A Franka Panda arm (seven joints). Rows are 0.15 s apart.
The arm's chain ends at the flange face. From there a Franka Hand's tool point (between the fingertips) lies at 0.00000 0.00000 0.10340 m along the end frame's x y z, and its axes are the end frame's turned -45 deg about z.
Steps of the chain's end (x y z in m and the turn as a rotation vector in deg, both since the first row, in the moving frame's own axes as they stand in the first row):
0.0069, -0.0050, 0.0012, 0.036, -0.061, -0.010
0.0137, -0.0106, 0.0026, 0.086, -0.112, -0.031
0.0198, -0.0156, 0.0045, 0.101, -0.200, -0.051
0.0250, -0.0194, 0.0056, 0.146, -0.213, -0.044
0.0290, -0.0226, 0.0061, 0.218, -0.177, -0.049
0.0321, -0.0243, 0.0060, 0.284, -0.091, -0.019
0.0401, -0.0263, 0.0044, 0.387, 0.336, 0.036
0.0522, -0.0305, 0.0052, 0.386, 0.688, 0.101
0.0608, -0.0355, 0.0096, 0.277, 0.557, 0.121
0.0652, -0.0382, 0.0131, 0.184, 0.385, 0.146
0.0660, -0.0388, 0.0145, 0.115, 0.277, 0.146
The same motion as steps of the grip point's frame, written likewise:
0.0084, 0.0012, 0.0012, 0.069, -0.018, -0.010
0.0171, 0.0019, 0.0026, 0.140, -0.018, -0.031
0.0249, 0.0026, 0.0045, 0.213, -0.070, -0.051
0.0313, 0.0035, 0.0056, 0.254, -0.047, -0.044
0.0365, 0.0040, 0.0061, 0.279, 0.029, -0.049
0.0401, 0.0050, 0.0060, 0.265, 0.136, -0.019
0.0479, 0.0097, 0.0044, 0.036, 0.511, 0.036
0.0598, 0.0157, 0.0052, -0.214, 0.759, 0.101
0.0692, 0.0182, 0.0096, -0.198, 0.590, 0.121
0.0738, 0.0193, 0.0131, -0.142, 0.402, 0.146
0.0746, 0.0194, 0.0145, -0.115, 0.277, 0.146

